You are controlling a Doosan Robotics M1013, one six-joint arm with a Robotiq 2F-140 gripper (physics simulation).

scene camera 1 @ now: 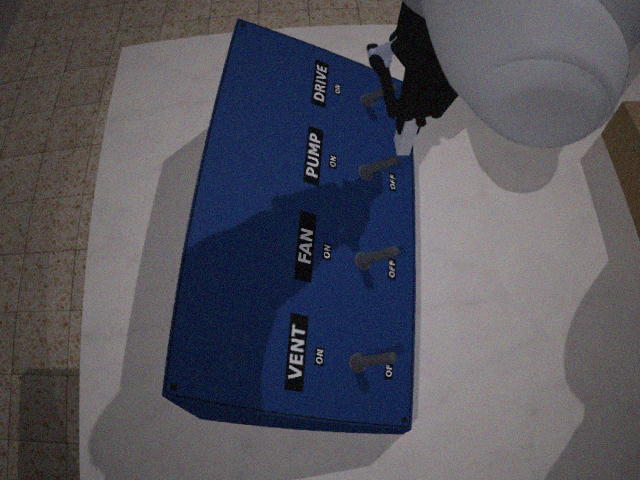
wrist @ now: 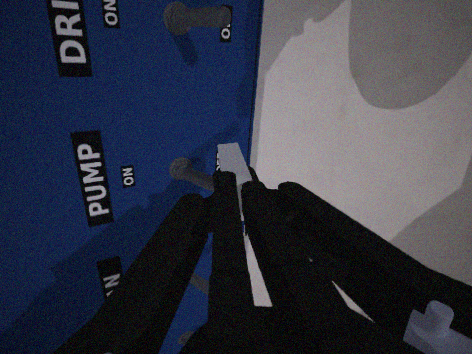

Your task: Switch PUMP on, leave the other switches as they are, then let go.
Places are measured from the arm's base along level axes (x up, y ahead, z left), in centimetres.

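Pixels of known places: gripper, between the fingertips: [scene camera 1: 401, 146] [wrist: 228, 160].
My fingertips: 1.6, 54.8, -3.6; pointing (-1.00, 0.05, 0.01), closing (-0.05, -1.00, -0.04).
Observation:
Ahead of a thing's pixels: the offset from my fingertips to its middle, as dx, dy, dz. Level surfaces: height alone.
The blue switch panel {-6.0, +12.0, +7.2} [scene camera 1: 237, 155] [wrist: 40, 115] carries grey levers. The PUMP lever {-1.1, +2.6, +2.0} [scene camera 1: 378, 167] [wrist: 192, 173] tilts to its OFF side; its tip is partly hidden behind the fingers in the wrist view. My gripper [scene camera 1: 405, 144] [wrist: 228, 160] is shut and empty, its pale fingertips at the lever's tip, on the OFF side near the panel's edge; whether they touch it I cannot tell. The DRIVE lever {-1.1, +1.5, -10.0} [scene camera 1: 372, 97] [wrist: 197, 17], the FAN lever {-1.1, +3.7, +13.9} [scene camera 1: 377, 257] and the VENT lever {-1.1, +4.7, +25.9} [scene camera 1: 373, 359] also tilt to OFF.
The panel lies on a pale table {dx -12.4} [scene camera 1: 496, 310] [wrist: 310, 100]. The DRIVE lever is beside my gripper's black linkage in the scene view. A brown box [scene camera 1: 625, 139] shows at the right edge. The arm's shadow falls across the panel.

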